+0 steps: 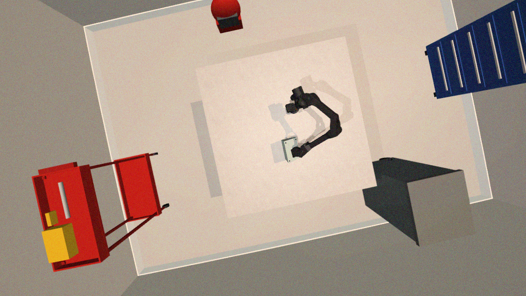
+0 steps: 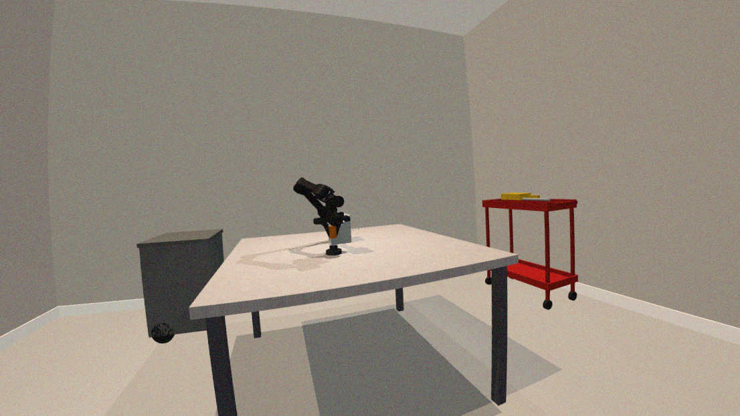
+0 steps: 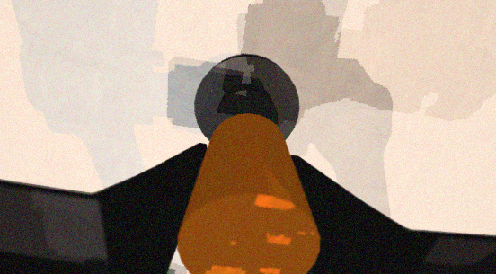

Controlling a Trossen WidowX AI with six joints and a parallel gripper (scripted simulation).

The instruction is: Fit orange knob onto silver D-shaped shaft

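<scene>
Now: gripper tip 6 cm above the dark round pedestal. The rest, counted from my gripper tip: orange knob: 3 cm above.
</scene>
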